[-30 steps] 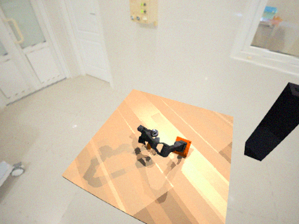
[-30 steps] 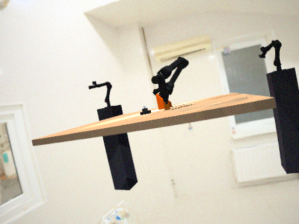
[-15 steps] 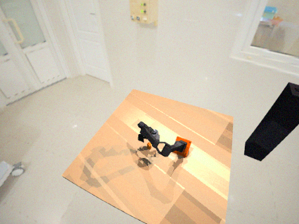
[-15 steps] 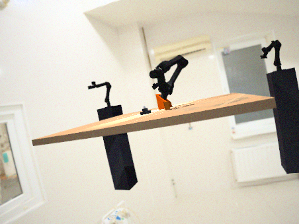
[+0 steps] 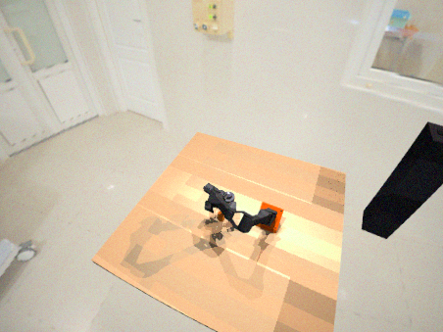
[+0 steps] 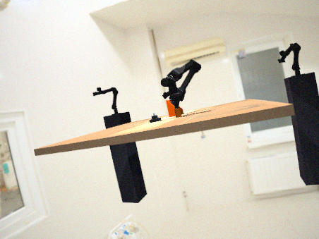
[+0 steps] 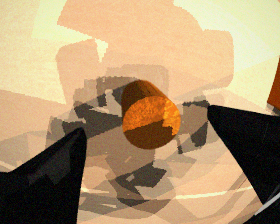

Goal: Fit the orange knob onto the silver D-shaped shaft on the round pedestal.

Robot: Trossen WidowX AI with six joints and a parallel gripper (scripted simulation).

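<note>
My gripper tip is now 20 mm above the orange knob. The rest, counted from my gripper tip: dark round pedestal 160 mm to the right, 30 mm below, 30 mm ahead.
</note>
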